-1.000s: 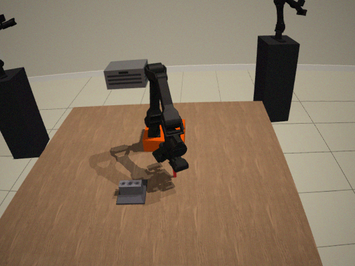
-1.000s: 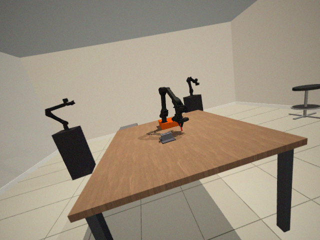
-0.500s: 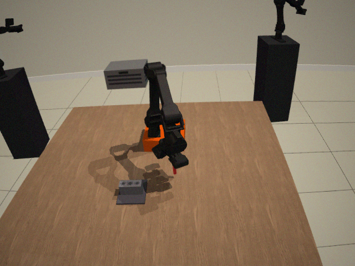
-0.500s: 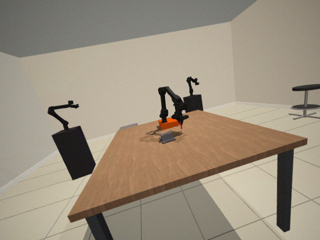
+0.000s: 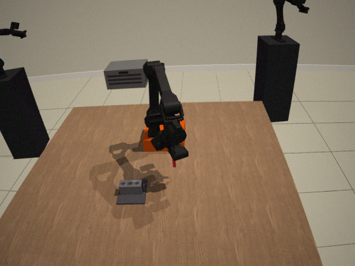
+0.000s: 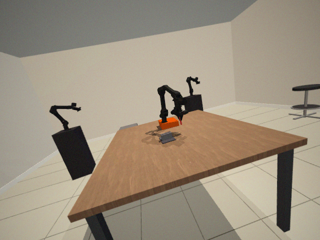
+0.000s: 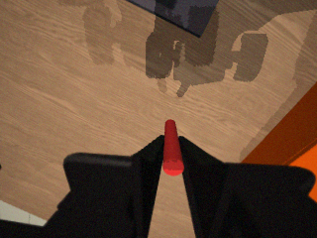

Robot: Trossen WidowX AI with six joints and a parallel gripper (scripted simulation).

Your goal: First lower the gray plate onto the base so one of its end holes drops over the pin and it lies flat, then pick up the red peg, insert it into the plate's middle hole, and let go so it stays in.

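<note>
Now: the gray plate 70 mm ahead of my gripper tip, 190 mm to the right of it and 60 mm below it. The rest, counted from my gripper tip: red peg (right at my gripper tip).
</note>
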